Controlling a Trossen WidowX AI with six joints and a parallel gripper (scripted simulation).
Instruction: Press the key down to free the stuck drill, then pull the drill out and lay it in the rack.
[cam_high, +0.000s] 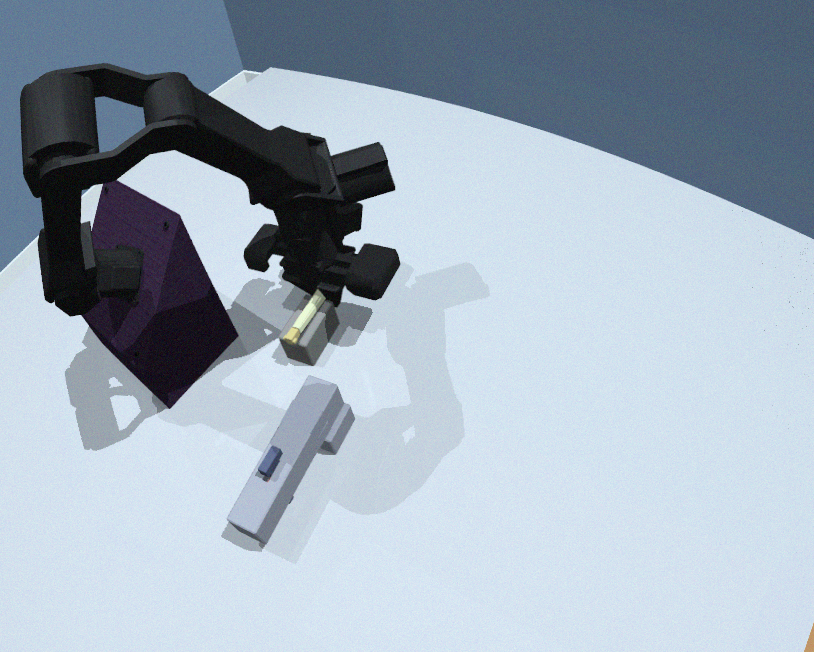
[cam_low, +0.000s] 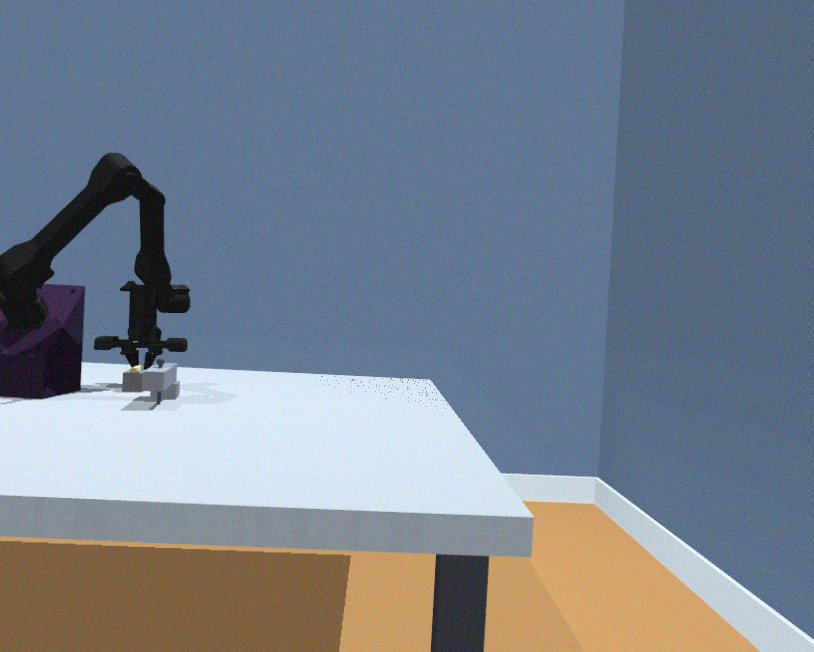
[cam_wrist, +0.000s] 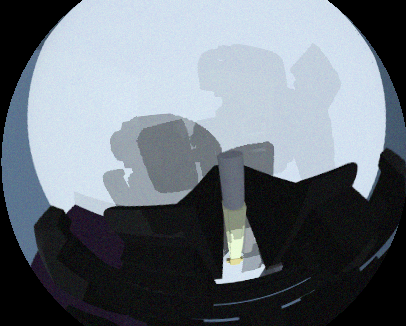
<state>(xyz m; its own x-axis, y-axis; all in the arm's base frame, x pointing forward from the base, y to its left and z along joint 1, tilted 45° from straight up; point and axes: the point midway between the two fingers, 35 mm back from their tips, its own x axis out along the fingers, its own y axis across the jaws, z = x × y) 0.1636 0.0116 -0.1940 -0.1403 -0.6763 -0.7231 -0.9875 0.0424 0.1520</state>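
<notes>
The drill lies 40 mm to the right of my gripper tip and 30 mm above it. Also, from my gripper tip: grey rack: 50 mm to the right, 10 mm above; then blue key: 90 mm ahead, 240 mm to the right, 40 mm above; then long housing: 90 mm ahead, 210 mm to the right, 30 mm above.
</notes>
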